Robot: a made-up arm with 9 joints. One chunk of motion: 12 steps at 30 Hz.
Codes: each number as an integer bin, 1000 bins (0 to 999) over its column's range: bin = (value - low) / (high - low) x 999, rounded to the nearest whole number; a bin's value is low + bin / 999 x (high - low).
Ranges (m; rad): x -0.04..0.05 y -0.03..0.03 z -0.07..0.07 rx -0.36..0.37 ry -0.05..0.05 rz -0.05..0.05
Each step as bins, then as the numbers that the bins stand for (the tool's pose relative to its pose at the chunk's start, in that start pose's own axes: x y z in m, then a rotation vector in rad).
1 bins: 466 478 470 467 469 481
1 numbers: 0.0020 -0.0013 -0.0041 -0.0187 -0.0031 -0.0019
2 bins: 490 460 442 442 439 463
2 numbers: 0.0041 -0.0024 -0.0081 -0.0370 -0.0061 -0.0037
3 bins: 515 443 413 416 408 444
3 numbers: 0.0064 -0.0034 -0.0121 -0.0560 -0.0092 -0.0056
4 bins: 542 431 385 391 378 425
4 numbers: 0.0088 -0.0041 -0.0160 -0.0743 -0.0122 -0.0075
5 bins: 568 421 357 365 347 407
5 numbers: 0.0112 -0.0047 -0.0200 -0.0933 -0.0153 -0.0093
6 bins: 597 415 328 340 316 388
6 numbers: 0.0138 -0.0051 -0.0240 -0.1116 -0.0184 -0.0112
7 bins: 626 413 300 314 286 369
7 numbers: 0.0164 -0.0052 -0.0280 -0.1306 -0.0214 -0.0131
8 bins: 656 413 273 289 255 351
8 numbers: 0.0191 -0.0052 -0.0317 -0.1488 -0.0245 -0.0149
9 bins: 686 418 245 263 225 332
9 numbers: 0.0218 -0.0049 -0.0357 -0.1678 -0.0275 -0.0168
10 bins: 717 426 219 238 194 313
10 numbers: 0.0246 -0.0044 -0.0393 -0.1861 -0.0306 -0.0187
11 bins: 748 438 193 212 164 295
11 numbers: 0.0274 -0.0037 -0.0430 -0.2051 -0.0336 -0.0205
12 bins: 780 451 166 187 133 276
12 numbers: 0.0303 -0.0029 -0.0467 -0.2234 -0.0367 -0.0224
